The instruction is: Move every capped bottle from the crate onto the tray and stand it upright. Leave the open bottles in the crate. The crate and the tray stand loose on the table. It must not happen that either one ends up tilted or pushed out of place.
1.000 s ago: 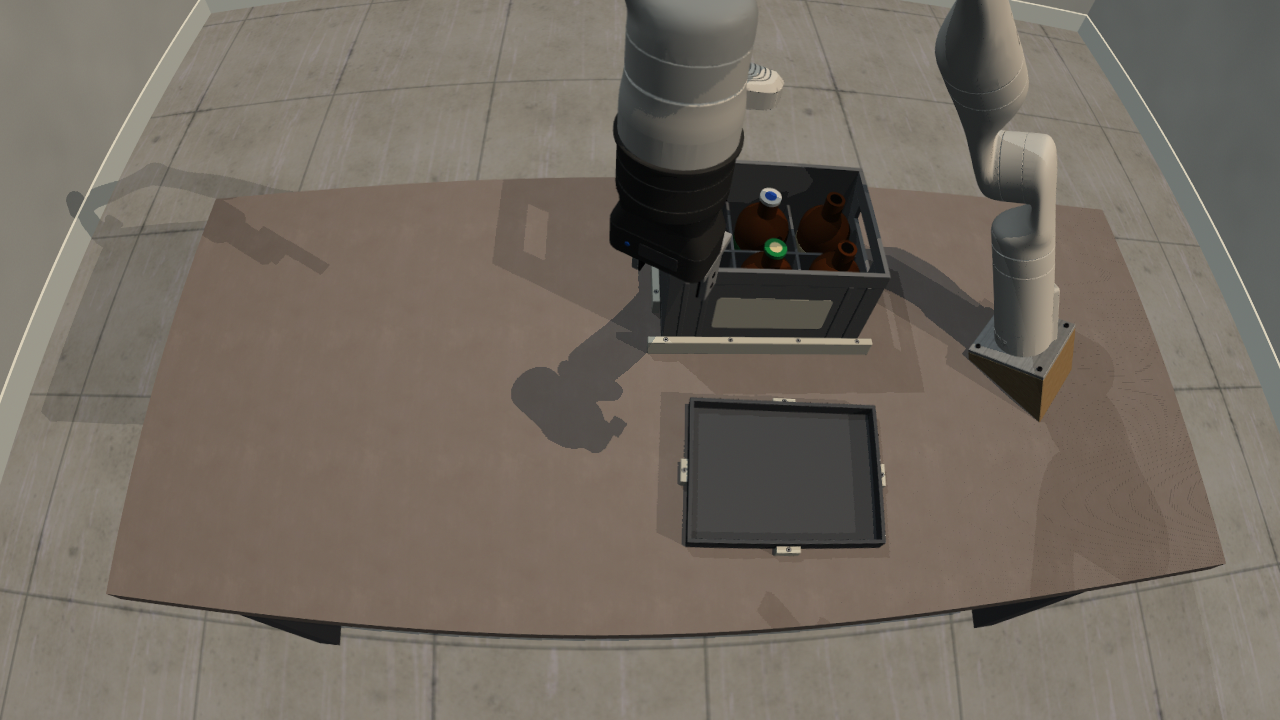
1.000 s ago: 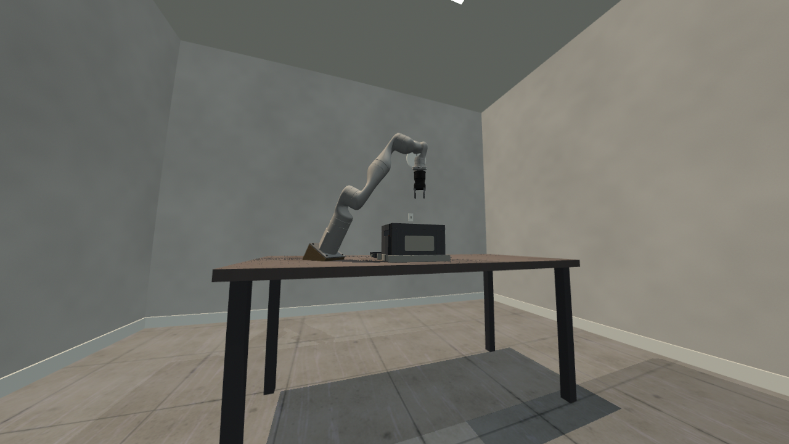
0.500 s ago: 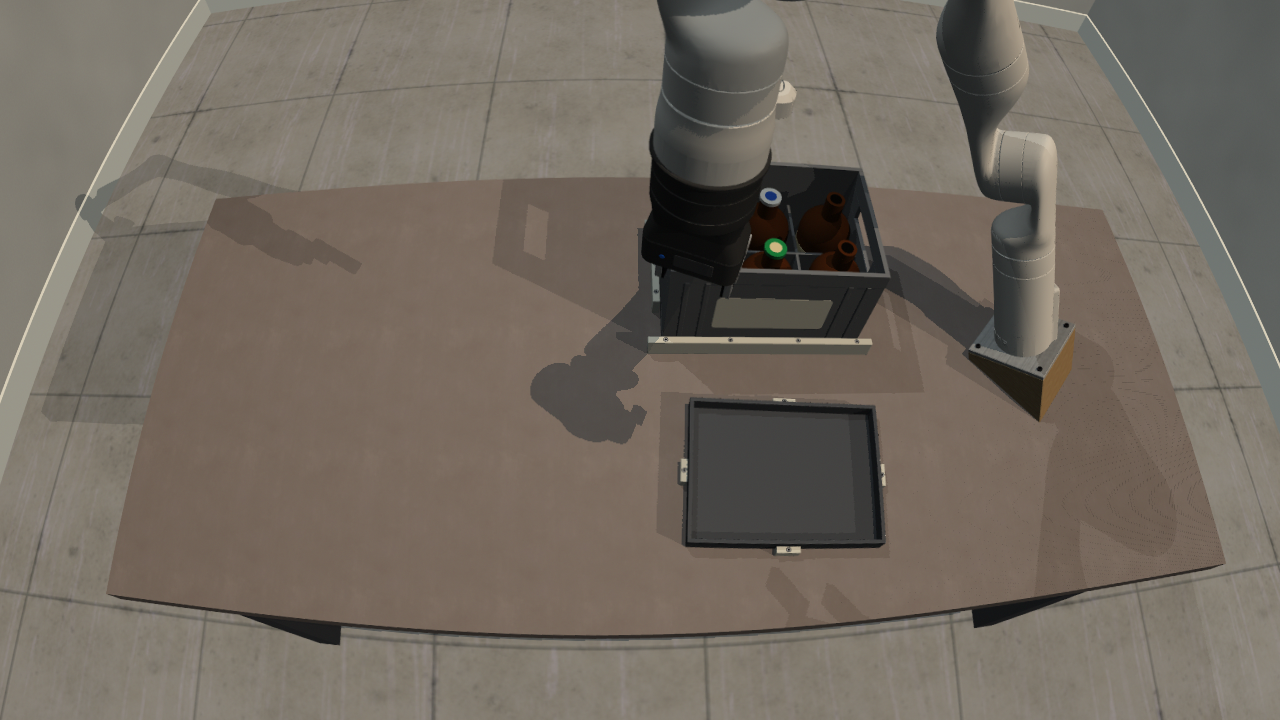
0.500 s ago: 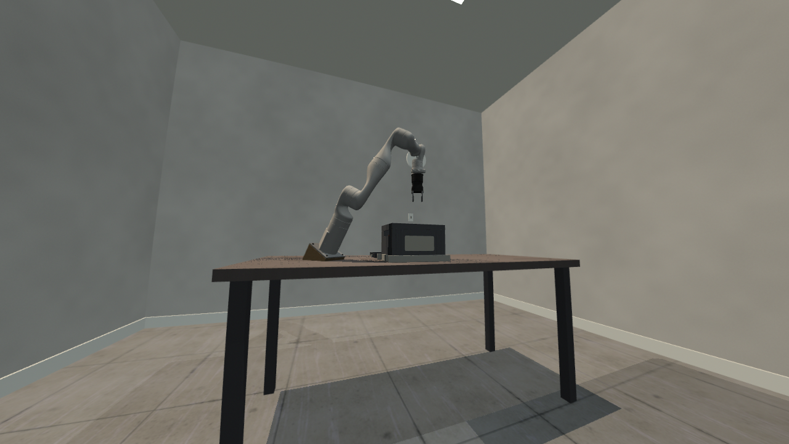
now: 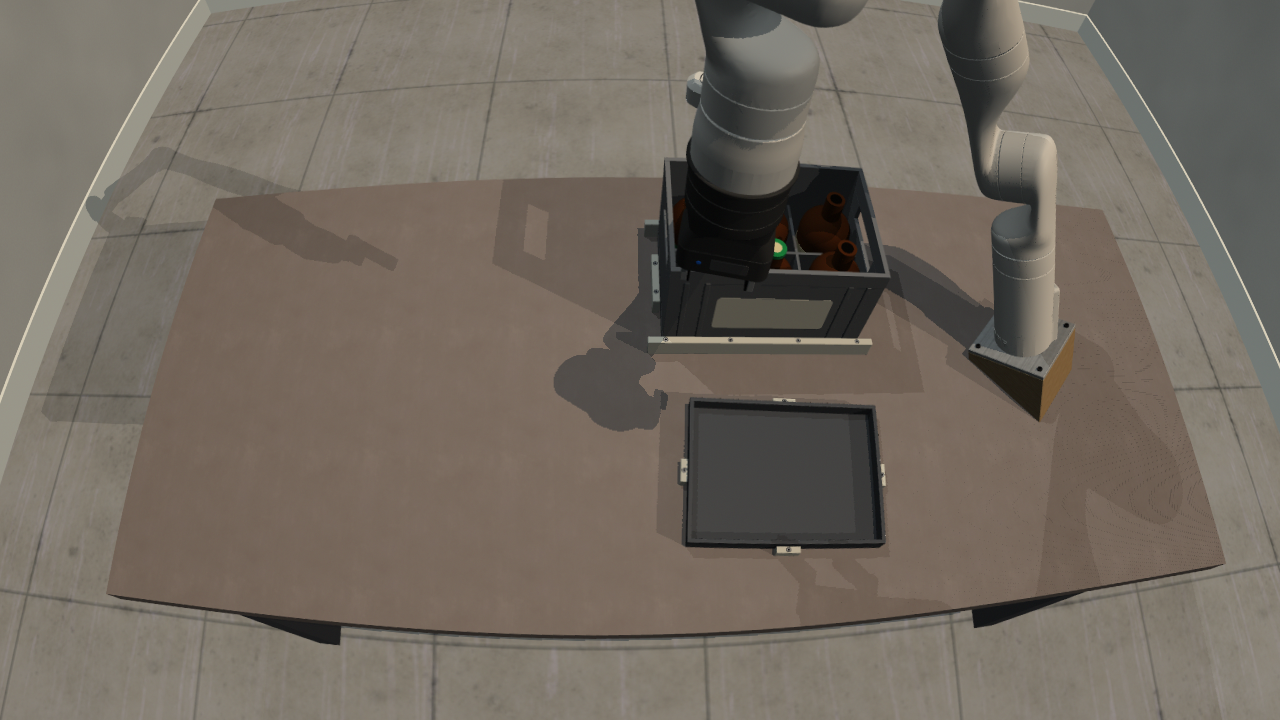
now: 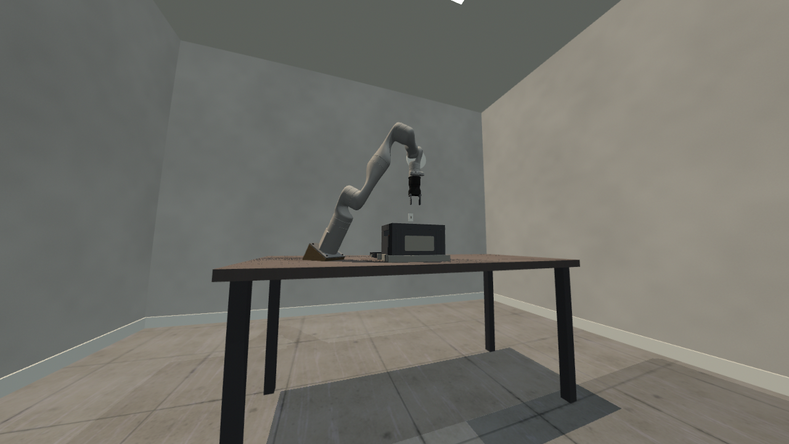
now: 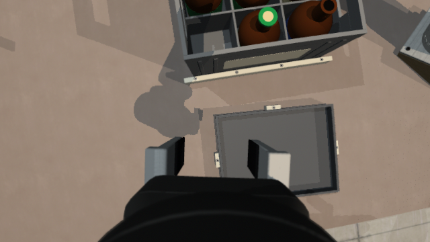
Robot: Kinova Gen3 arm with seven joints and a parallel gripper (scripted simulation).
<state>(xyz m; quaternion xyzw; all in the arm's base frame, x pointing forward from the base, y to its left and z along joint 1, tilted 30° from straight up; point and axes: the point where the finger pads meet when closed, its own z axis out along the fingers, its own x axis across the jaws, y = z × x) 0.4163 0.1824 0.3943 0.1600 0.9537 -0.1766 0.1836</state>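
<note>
Now: the crate 150 mm behind my hand, 180 mm to the right of it and 260 mm below it. The rest, counted from my hand: dark tray: 110 mm behind, 100 mm to the left, 330 mm below.
</note>
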